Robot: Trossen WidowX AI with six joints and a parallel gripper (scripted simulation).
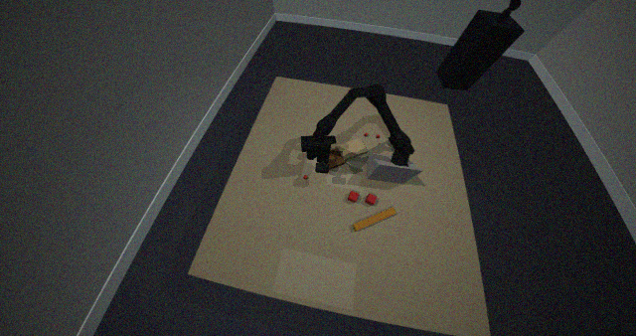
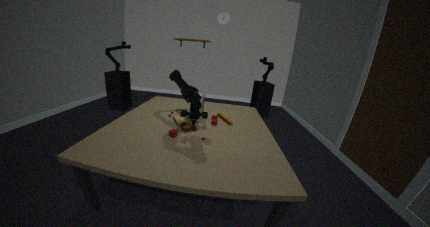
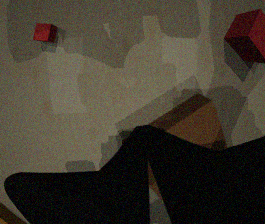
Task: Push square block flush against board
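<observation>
My gripper tip is now 6 cm past the square block, 5 cm to the left of it and 5 cm above it. The rest, counted from my gripper tip: yellow board 28 cm behind, 26 cm to the left, 5 cm below.
</observation>
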